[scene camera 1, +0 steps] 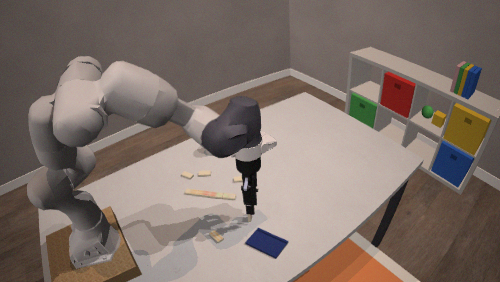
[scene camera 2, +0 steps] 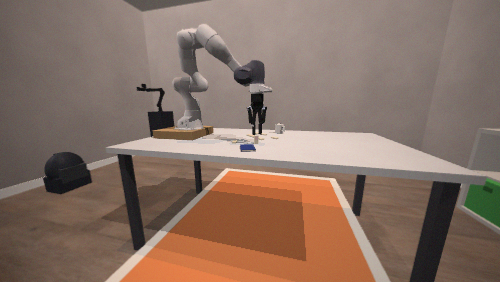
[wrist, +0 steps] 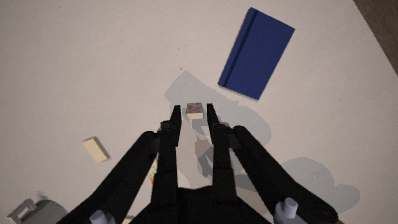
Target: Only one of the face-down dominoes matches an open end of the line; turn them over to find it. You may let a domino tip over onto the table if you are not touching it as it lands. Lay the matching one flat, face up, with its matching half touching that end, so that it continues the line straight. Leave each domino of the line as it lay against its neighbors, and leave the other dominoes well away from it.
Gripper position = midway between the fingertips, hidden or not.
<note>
In view: the gripper (scene camera 1: 251,208) and a blue book (scene camera 1: 270,244).
The blue book also shows in the wrist view (wrist: 262,39). The gripper is seen too in the wrist view (wrist: 194,112).
</note>
